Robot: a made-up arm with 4 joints.
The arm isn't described. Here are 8 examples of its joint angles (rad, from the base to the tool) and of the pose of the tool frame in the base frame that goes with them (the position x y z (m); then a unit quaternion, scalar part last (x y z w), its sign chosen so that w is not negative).
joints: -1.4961 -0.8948 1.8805 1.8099
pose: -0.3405 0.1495 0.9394 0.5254 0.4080 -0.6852 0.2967
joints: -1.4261 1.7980 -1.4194 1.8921
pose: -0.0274 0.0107 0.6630 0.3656 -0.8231 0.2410 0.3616
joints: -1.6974 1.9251 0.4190 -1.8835
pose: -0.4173 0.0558 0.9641 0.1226 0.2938 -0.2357 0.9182
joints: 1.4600 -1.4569 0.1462 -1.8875
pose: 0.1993 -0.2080 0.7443 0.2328 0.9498 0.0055 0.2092
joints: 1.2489 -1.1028 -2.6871 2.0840
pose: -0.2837 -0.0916 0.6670 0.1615 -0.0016 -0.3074 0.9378
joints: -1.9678 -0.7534 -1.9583 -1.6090
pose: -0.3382 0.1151 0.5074 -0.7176 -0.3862 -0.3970 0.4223
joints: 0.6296 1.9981 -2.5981 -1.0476
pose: -0.2164 0.0445 0.7822 0.0315 -0.0568 -0.4276 0.9016
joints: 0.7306 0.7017 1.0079 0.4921
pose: 0.0608 -0.1766 0.7543 -0.1075 0.8351 0.5377 0.0438
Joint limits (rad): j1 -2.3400..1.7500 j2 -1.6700..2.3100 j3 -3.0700..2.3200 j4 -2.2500..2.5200
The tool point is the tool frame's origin. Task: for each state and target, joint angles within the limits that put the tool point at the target. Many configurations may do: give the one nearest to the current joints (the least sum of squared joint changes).
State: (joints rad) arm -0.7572 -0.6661 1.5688 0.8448
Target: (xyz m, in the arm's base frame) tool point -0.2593 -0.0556 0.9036
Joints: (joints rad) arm -1.0449 -0.8044 1.5359 0.7021
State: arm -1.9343 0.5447 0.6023 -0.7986
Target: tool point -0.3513 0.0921 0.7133
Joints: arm -2.3400 1.3040 1.4562 0.0514
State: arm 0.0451 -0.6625 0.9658 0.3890
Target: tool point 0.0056 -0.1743 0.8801
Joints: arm 0.6196 -0.7327 1.0225 0.9070
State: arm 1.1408 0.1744 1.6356 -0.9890
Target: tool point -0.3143 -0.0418 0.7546
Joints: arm 0.6988 -0.4471 2.0371 -1.4936
